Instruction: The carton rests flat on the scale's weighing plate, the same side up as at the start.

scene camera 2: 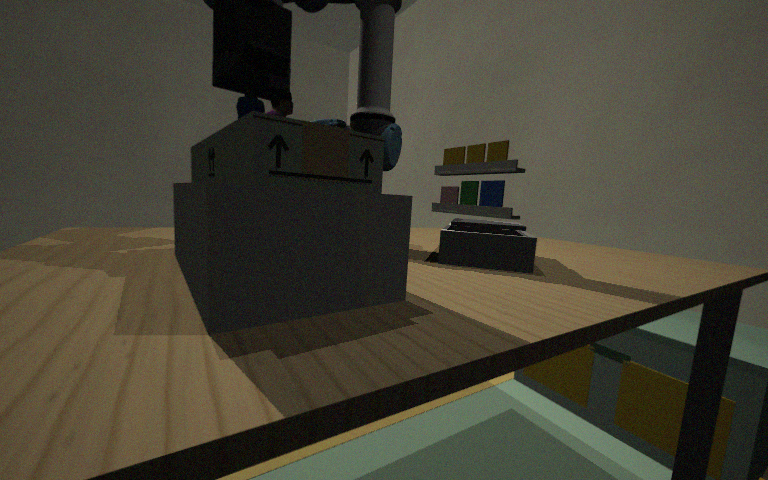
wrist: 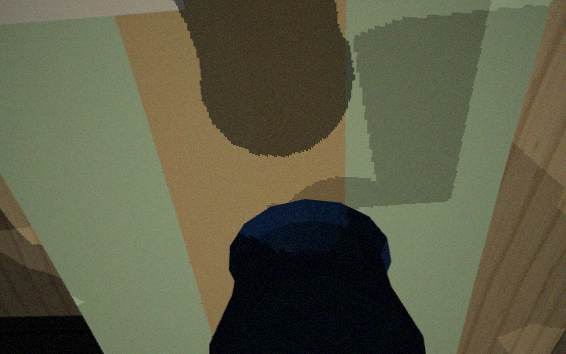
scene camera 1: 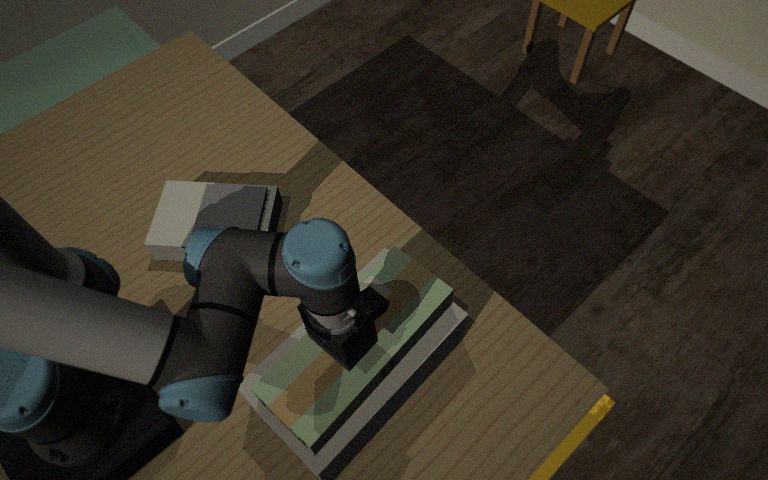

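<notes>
The green carton with a tan tape stripe rests level on a grey block, its printed arrows pointing up in scene camera 2. The scale is a pale box with a dark weighing plate, apart from the carton. My suction gripper is over the carton's top, its dark blue cup pointing down very close to the surface. It holds nothing. The cup's tip is hidden in scene camera 1, and a small gap or light touch cannot be told.
The wooden table bears both objects. The arm reaches across from the left in scene camera 1, passing close to the scale. Wall shelves with small boxes are behind the scale. A person is partly visible behind the carton. A yellow stool stands beyond the table.
</notes>
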